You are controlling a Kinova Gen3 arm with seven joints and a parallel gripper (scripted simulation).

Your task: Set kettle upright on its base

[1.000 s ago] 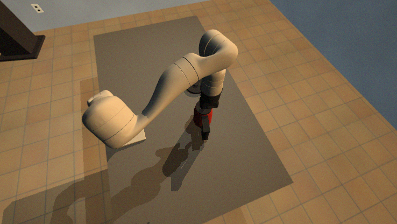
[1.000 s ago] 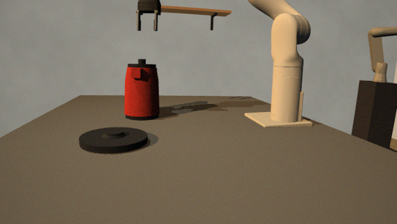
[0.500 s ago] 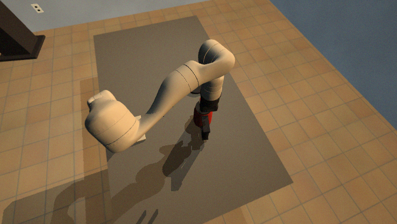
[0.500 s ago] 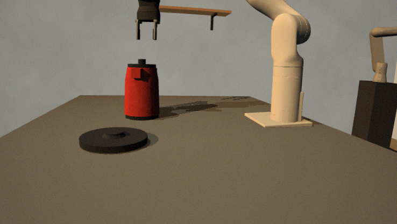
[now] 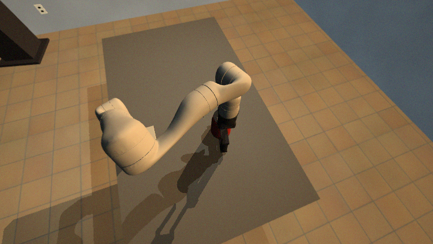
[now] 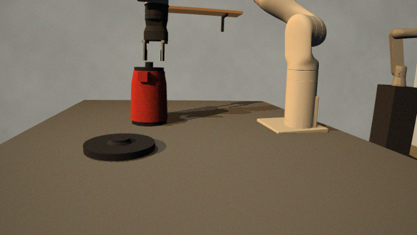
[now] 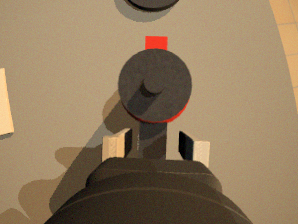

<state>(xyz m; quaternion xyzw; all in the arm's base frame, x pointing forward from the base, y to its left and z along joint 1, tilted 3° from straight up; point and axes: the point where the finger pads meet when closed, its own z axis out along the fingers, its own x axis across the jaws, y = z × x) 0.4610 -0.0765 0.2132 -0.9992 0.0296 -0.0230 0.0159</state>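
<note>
Right now my hand is 12 cm above the red kettle and 3 cm to the right of it. From my hand the other things lie so: black base (34 cm to the left, 20 cm below).
</note>
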